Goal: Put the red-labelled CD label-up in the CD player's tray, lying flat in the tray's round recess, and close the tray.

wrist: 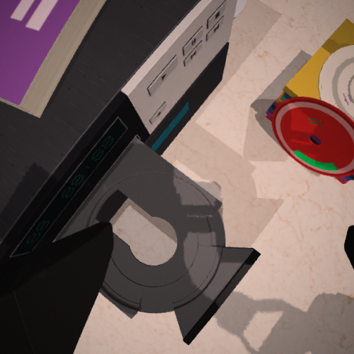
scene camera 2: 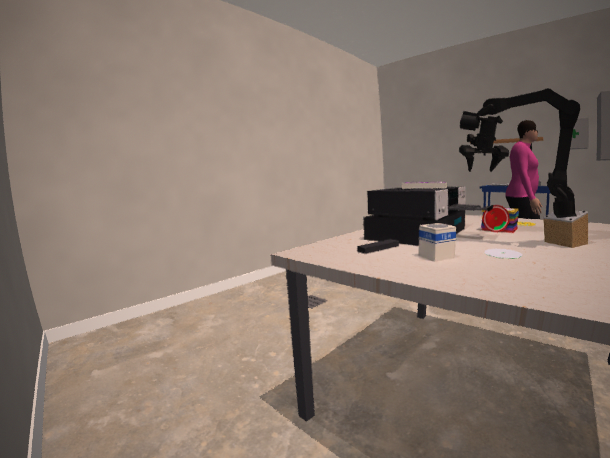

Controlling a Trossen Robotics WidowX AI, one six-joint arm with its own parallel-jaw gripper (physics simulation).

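Pixels of known places: gripper, fingertip midpoint: (scene camera 2: 480, 171); arm's base, origin of the base link: (scene camera 2: 565, 214).
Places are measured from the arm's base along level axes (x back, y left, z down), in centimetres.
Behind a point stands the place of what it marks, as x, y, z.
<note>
The red-labelled CD (scene camera 2: 495, 218) @[-25.7, -17.1, 5.0] (wrist: 295, 130) leans upright against a multicoloured stack, its red label facing outward with a green arc. The CD player (scene camera 2: 407, 202) @[-54.3, 23.0, -4.6] (wrist: 125, 30) has its tray (scene camera 2: 466, 207) @[-36.5, 0.9, -1.2] (wrist: 190, 245) pulled out. No disc lies in the tray's round recess. My gripper (scene camera 2: 481, 170) @[-31.4, -1.4, -15.5] (wrist: 230, 236) is open and empty, high above the table near the tray. In the wrist view one finger overlaps the tray's lower left side, and the other shows at the right edge, below the red CD.
The multicoloured stack (scene camera 2: 513, 220) @[-17.9, -15.7, 5.3] (wrist: 310, 75) bears a pale disc (wrist: 345, 80). A book (scene camera 2: 424, 185) @[-54.3, 0.4, -10.0] (wrist: 40, 45) lies on the player, which rests on a black unit (scene camera 2: 390, 230) @[-61.3, 22.4, 6.1]. A white-and-blue box (scene camera 2: 437, 242) @[-39.1, 39.9, 5.1], black bar (scene camera 2: 378, 246) @[-60.1, 35.7, 9.2] and white disc (scene camera 2: 503, 254) @[-20.7, 25.1, 10.6] are on the table (scene camera 2: 550, 280) @[-8.9, 45.2, 10.8].
</note>
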